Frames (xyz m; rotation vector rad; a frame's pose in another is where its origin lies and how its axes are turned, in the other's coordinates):
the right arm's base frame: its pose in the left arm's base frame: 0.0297 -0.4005 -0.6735 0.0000 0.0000 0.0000
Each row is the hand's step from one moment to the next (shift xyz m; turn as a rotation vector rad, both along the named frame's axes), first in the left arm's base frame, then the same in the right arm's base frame.
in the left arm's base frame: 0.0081 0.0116 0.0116 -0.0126 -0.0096 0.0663
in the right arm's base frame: 0.0081 0.0116 0.0116 -0.0126 -0.0096 0.0663
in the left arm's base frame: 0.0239 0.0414 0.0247 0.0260 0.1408 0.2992
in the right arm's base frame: 0.0239 0.0414 0.0247 0.0260 0.1408 0.2992
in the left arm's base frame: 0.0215 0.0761 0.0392 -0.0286 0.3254 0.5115
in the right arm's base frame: 0.0215 0.0761 0.0392 -0.0286 0.3254 0.5115
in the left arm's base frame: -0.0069 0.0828 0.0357 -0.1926 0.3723 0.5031
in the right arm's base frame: -0.0069 0.0828 0.0357 -0.1926 0.3723 0.5031
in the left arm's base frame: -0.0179 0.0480 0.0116 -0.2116 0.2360 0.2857
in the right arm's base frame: -0.0179 0.0480 0.0116 -0.2116 0.2360 0.2857
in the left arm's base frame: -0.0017 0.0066 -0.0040 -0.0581 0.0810 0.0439
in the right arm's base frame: -0.0017 0.0066 -0.0040 -0.0581 0.0810 0.0439
